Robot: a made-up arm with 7 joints.
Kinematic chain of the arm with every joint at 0, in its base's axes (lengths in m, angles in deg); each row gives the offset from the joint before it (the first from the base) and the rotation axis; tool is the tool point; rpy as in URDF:
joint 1: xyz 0 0 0.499 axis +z
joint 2: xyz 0 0 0 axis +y
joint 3: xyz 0 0 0.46 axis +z
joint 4: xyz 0.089 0 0 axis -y
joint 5: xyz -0.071 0 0.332 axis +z
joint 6: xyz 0 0 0 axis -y
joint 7: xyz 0.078 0 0 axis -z
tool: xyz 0 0 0 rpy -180 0 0
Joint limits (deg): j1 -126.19..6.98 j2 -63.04..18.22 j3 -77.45..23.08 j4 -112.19..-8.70 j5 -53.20..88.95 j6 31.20..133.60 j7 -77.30..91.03
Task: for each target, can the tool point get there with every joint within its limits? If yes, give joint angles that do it. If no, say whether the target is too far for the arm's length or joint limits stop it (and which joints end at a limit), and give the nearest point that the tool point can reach.
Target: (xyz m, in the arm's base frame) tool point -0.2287 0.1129 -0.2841
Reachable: no: joint limits stop it (at a limit: joint 2, joint 3, joint 4, joint 6) | nearest point -0.4722 0.2331 0.6979 | short by 1.019 m
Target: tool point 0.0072 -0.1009 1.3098
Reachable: yes | joints -7.86 -25.47 -22.97 -55.26 70.06 44.43 62.03
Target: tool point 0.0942 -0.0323 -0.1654
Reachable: no: joint limits stop it (at a limit: joint 2, joint 4, joint 6) | nearest point 0.4869 -0.1669 0.6700 | short by 0.933 m
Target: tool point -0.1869 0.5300 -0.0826
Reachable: no: joint limits stop it (at a limit: joint 1, joint 2, joint 3, joint 4, joint 5, joint 6) | nearest point -0.1891 0.4977 0.6966 | short by 0.780 m
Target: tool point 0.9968 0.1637 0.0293
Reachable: no: too far | nearest point 0.5640 0.0873 0.6823 | short by 0.787 m
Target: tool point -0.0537 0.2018 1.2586
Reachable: yes | joints -100.86 -49.41 -12.36 -79.99 -12.66 120.19 -25.02
